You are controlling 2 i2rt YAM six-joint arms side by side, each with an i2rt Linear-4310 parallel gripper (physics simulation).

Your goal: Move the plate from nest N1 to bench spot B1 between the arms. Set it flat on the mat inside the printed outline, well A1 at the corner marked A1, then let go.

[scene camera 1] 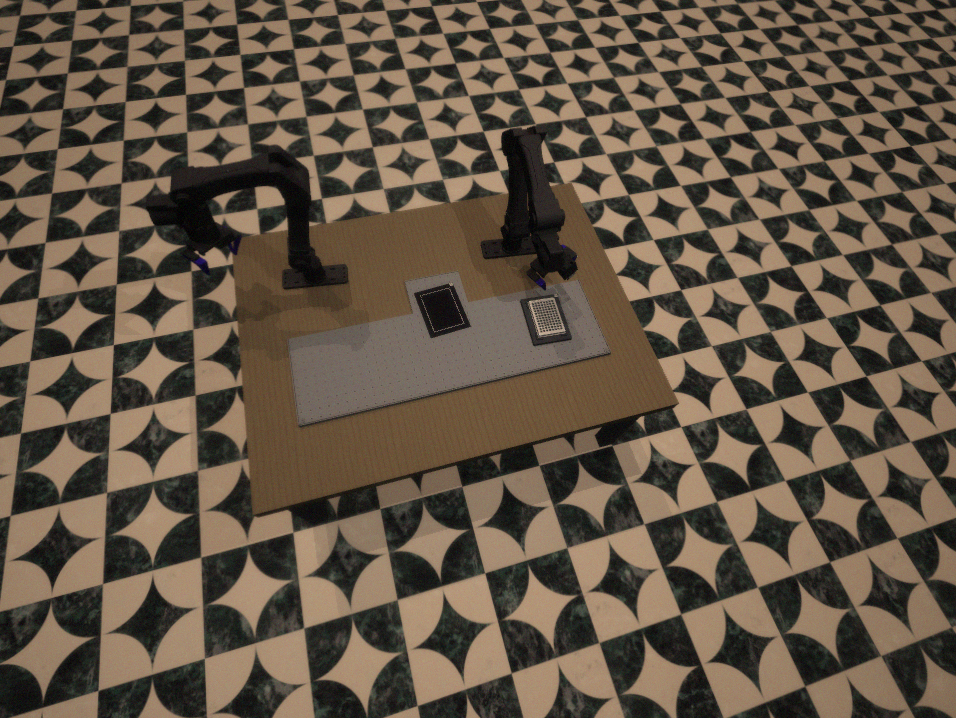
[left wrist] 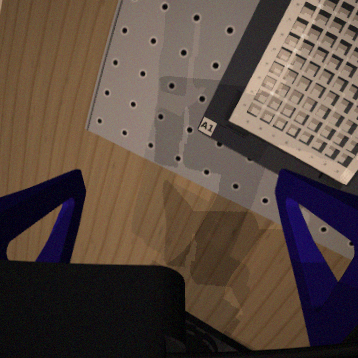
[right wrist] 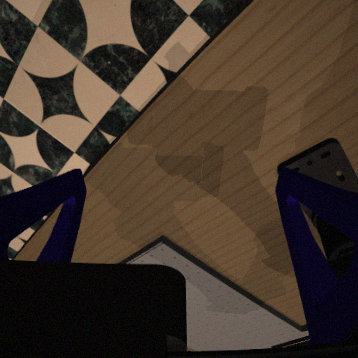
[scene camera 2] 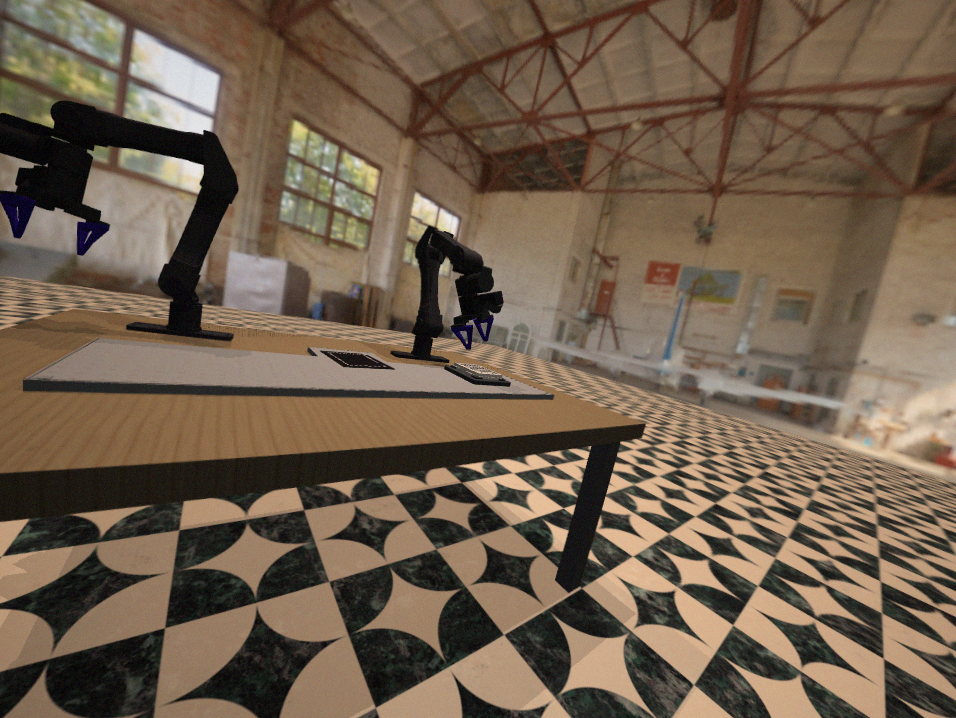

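Where they show: left gripper, between the fingertips: [scene camera 1: 556,279] [left wrist: 179,179] [scene camera 2: 477,345]; right gripper, between the fingertips: [scene camera 1: 221,264] [right wrist: 180,178] [scene camera 2: 50,247]; left arm's base, origin of its link: [scene camera 1: 510,248] [left wrist: 188,337] [scene camera 2: 420,358]; right arm's base, origin of its link: [scene camera 1: 315,277] [scene camera 2: 183,333].
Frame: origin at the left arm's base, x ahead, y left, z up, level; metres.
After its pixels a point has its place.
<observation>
The pale multi-well plate [scene camera 1: 547,315] {x 0.293, y 0.050, z 0.028 m} [scene camera 2: 479,370] {x 0.324, y 0.036, z 0.039 m} [left wrist: 300,90] {x 0.273, y 0.056, z 0.039 m} sits in the dark nest N1 [scene camera 1: 551,339] {x 0.376, y 0.043, z 0.025 m} [left wrist: 240,75] {x 0.263, y 0.093, z 0.025 m}. The nest's A1 label [left wrist: 207,126] {x 0.223, y 0.095, z 0.025 m} shows beside one plate corner. The black mat of B1 [scene camera 1: 442,310] {x 0.223, y -0.265, z 0.015 m} [scene camera 2: 357,360] {x 0.230, y -0.266, z 0.015 m}, with its pale printed outline, lies left of the nest in scene camera 1, with no plate on it. My left gripper [scene camera 1: 556,279] {x 0.210, y 0.087, z 0.095 m} [scene camera 2: 476,344] {x 0.210, y 0.087, z 0.095 m} [left wrist: 179,179] {x 0.210, y 0.087, z 0.095 m} is open and empty, above and behind the nest. My right gripper [scene camera 1: 221,262] {x 0.071, y -0.868, z 0.150 m} [scene camera 2: 50,244] {x 0.071, y -0.868, z 0.150 m} [right wrist: 180,178] {x 0.071, y -0.868, z 0.150 m} is open and empty, high near the table's left edge.
The grey perforated board [scene camera 1: 347,370] {x 0.384, y -0.563, z 0.013 m} [scene camera 2: 193,374] {x 0.458, y -0.556, z 0.013 m} [left wrist: 145,55] {x 0.244, y 0.163, z 0.013 m} [right wrist: 215,305] {x 0.302, y -0.539, z 0.013 m} carries the nest and the mat. It lies on the wooden table [scene camera 1: 432,432] {x 0.600, y -0.348, z 0.000 m} [scene camera 2: 347,421] {x 0.609, y -0.358, z 0.000 m}. The left arm's base [scene camera 1: 506,248] {x 0.021, y -0.023, z 0.027 m} and right arm's base [scene camera 1: 332,273] {x 0.035, y -0.590, z 0.010 m} stand behind the board.
</observation>
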